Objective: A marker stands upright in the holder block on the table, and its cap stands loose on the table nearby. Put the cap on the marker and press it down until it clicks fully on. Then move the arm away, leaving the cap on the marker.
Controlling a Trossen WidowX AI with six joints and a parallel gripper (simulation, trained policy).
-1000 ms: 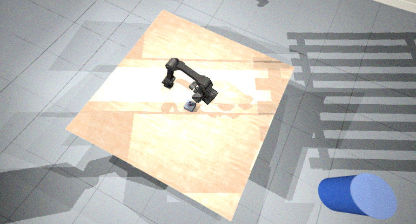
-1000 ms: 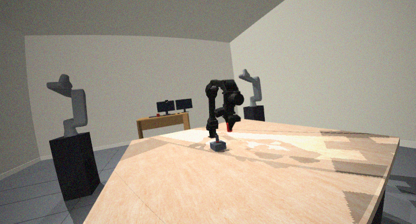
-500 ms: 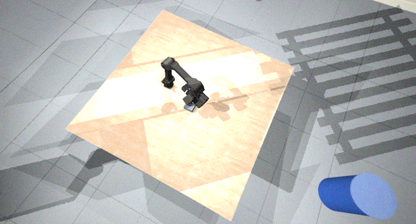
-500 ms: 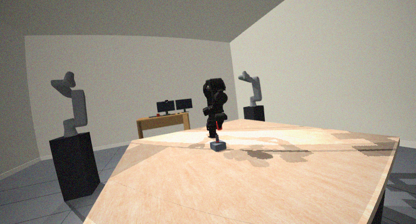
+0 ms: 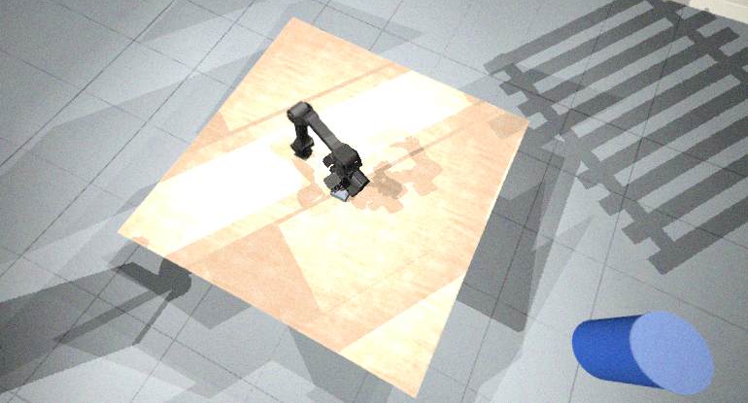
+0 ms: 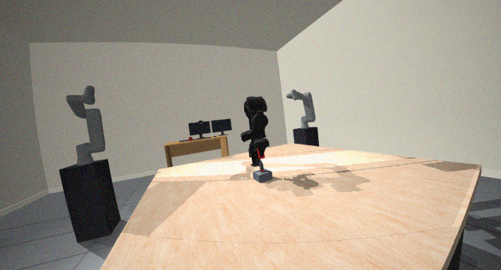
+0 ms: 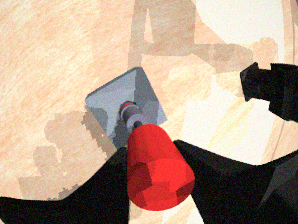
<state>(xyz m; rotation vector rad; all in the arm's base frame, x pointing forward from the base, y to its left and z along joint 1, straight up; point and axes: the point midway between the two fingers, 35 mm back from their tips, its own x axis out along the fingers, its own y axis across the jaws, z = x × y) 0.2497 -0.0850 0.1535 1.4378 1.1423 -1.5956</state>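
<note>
Right now my gripper tip is 100 mm above the grey holder block. From my gripper tip the other things lie so: red cap 10 mm above.
</note>
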